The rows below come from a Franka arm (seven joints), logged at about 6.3 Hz.
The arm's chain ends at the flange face. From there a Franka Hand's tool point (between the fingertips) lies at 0.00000 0.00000 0.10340 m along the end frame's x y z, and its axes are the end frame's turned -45 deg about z.
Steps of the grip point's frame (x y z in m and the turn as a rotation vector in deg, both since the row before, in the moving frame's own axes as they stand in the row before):
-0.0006 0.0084 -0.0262 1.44 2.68 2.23
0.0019 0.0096 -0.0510 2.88 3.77 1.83
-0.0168 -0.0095 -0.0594 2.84 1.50 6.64
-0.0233 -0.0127 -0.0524 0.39 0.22 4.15
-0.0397 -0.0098 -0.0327 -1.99 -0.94 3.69
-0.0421 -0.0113 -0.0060 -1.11 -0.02 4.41
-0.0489 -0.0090 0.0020 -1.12 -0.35 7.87
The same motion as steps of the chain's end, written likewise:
0.0038 0.0116 -0.0261 2.91 0.88 2.23
0.0069 0.0139 -0.0506 4.70 0.63 1.83
-0.0172 0.0108 -0.0592 3.07 -0.95 6.64
-0.0253 0.0083 -0.0524 0.43 -0.12 4.15
-0.0362 0.0174 -0.0326 -2.07 0.74 3.69
-0.0391 0.0203 -0.0060 -0.80 0.77 4.41
-0.0418 0.0263 0.0020 -1.04 0.54 7.87

